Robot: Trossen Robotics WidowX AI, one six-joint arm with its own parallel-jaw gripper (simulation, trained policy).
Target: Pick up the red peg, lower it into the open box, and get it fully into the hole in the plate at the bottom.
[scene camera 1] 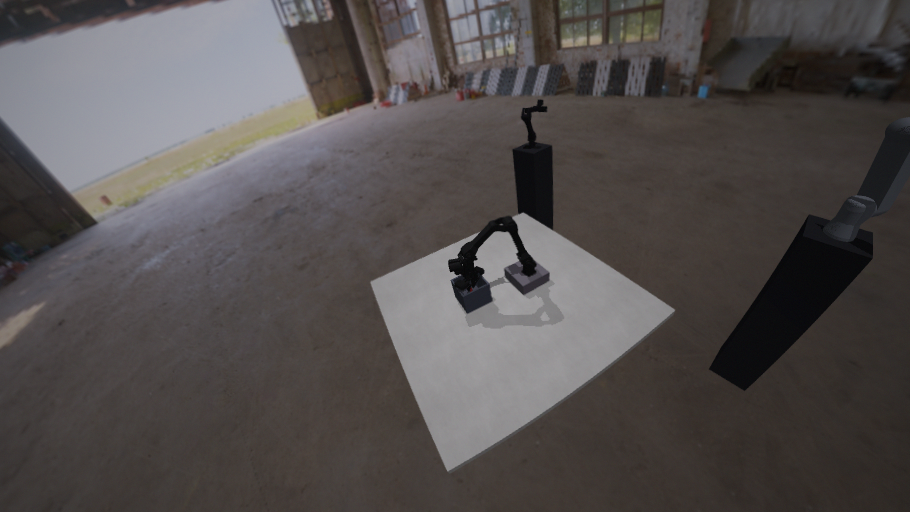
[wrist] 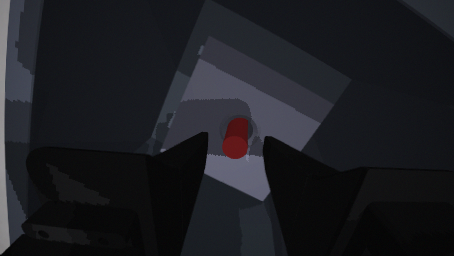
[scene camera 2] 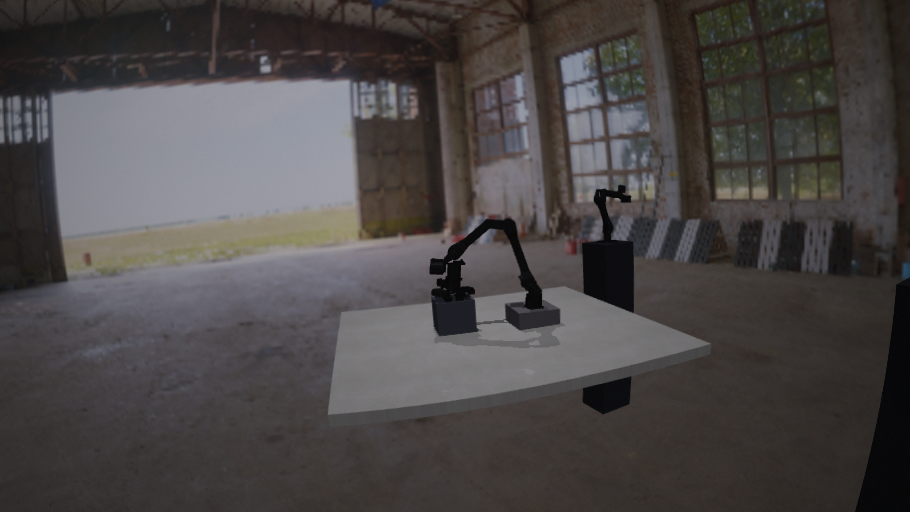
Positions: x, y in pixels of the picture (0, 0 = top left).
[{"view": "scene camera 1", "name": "dark box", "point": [480, 297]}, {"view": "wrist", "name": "my gripper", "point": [235, 141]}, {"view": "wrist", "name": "dark box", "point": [98, 82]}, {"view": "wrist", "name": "red peg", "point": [235, 145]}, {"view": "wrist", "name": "grey plate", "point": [226, 84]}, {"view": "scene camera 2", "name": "dark box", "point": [457, 317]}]
